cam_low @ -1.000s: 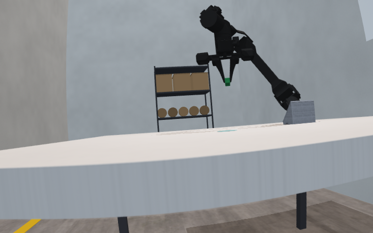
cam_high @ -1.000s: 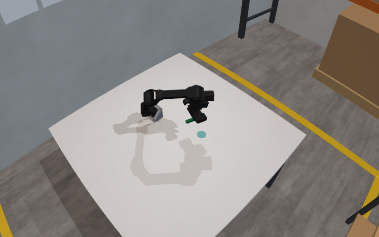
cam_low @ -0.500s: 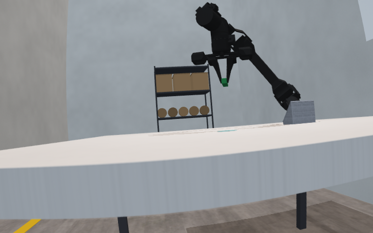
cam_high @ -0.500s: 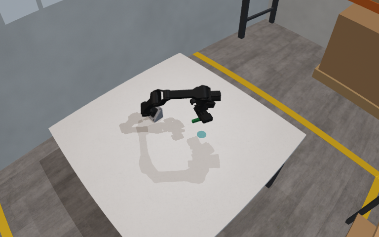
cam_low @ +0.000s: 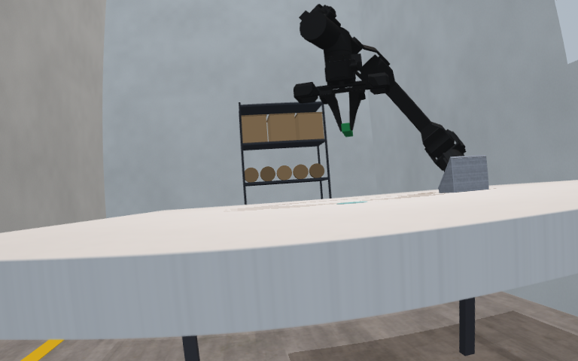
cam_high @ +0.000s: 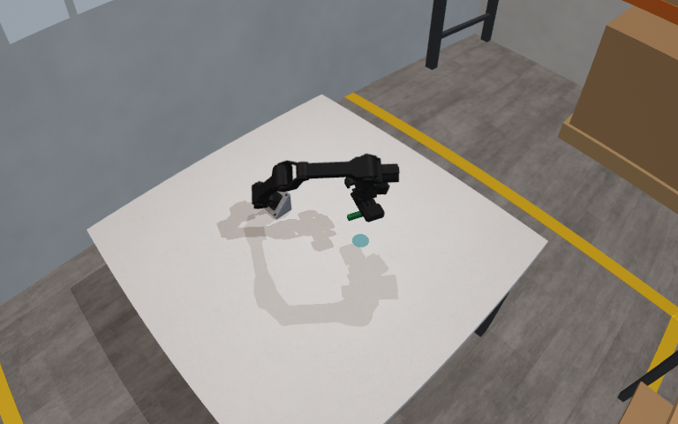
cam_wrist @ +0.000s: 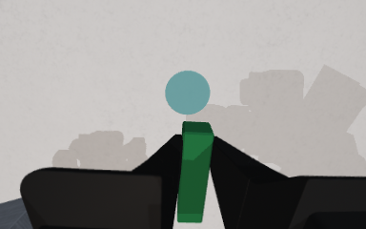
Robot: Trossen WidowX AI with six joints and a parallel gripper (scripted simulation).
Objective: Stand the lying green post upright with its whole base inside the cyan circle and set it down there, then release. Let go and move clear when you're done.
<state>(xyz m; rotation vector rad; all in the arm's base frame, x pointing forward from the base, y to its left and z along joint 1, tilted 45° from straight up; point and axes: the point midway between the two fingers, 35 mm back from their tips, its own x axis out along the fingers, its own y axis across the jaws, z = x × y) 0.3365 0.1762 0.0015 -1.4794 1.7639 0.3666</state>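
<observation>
The cyan circle lies 18 cm below my hand. The rest, counted from my hand: green post (1 cm behind, 2 cm to the right, 3 cm below).
</observation>
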